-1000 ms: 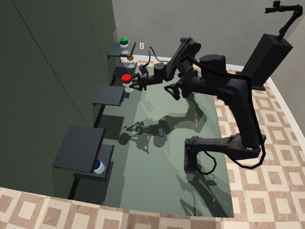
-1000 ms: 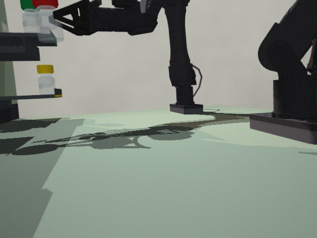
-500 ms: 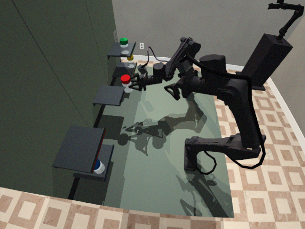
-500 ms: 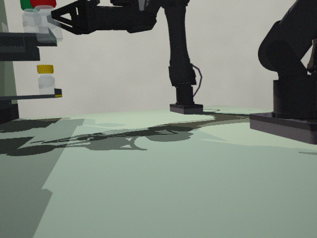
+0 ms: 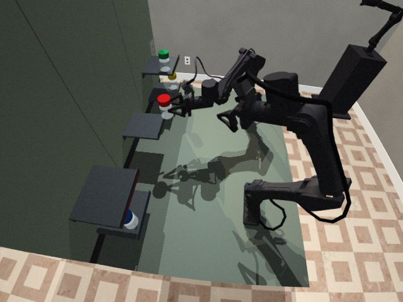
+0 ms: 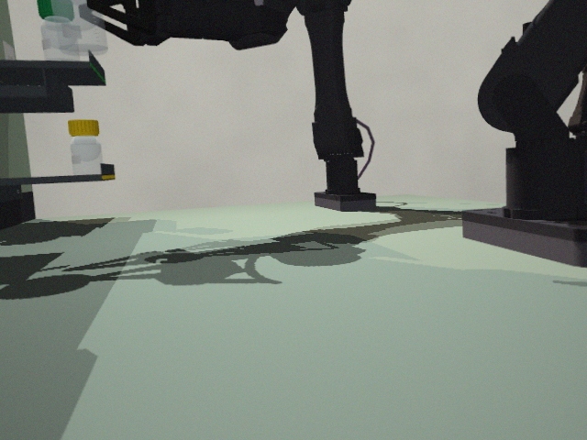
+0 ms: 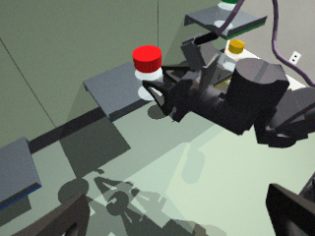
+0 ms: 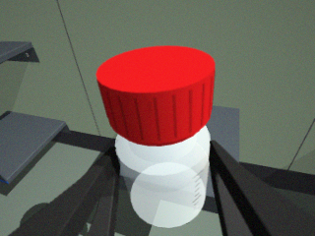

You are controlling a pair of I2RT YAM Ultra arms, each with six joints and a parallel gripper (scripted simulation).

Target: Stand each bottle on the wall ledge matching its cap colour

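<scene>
Right now my right hand is 320 mm to the left of the green-capped bottle, 80 mm short of it and 40 mm below it. The rest, counted from my right hand: blue-capped bottle (460 mm to the left, 160 mm below, 90 mm ahead); red-capped bottle (10 mm below, 10 mm ahead); yellow-capped bottle (420 mm to the right, 160 mm below, 80 mm ahead).
The red-capped bottle lies 25 cm ahead of my left hand, 16 cm to the right of it and 16 cm below it. The rest, counted from my left hand: blue-capped bottle: 33 cm ahead, 30 cm to the left, 31 cm below; green-capped bottle: 33 cm ahead, 48 cm to the right, 12 cm below; yellow-capped bottle: 32 cm ahead, 58 cm to the right, 31 cm below.
</scene>
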